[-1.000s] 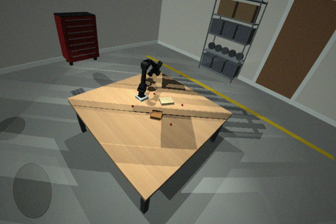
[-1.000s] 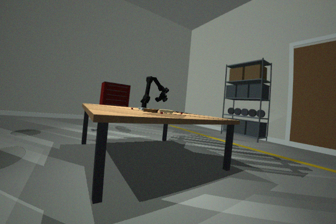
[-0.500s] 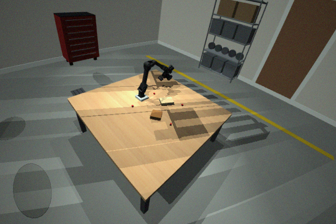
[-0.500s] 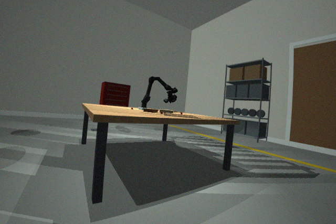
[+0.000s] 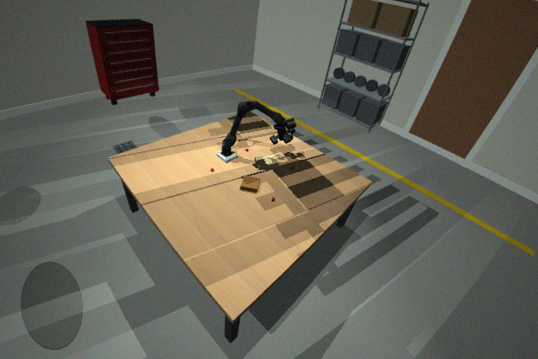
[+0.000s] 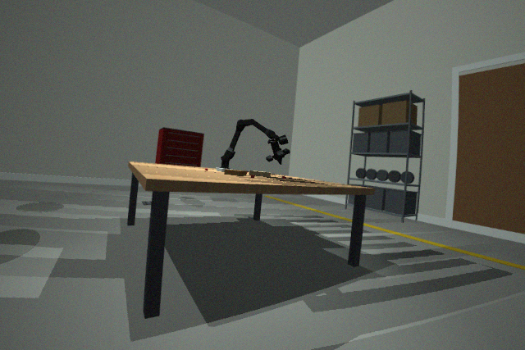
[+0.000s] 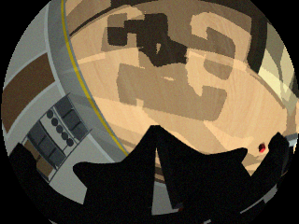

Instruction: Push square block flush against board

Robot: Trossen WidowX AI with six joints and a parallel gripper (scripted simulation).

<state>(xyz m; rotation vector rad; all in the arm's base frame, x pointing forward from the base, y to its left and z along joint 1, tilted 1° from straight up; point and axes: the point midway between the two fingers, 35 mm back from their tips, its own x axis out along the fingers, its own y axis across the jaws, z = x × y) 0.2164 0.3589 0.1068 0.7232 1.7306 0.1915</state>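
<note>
Right now the square block is 12 cm ahead of my gripper tip, 46 cm to the right of it and 8 cm below it. From my gripper tip the other things lie so: board 3 cm ahead, 22 cm to the right, 8 cm below.
</note>
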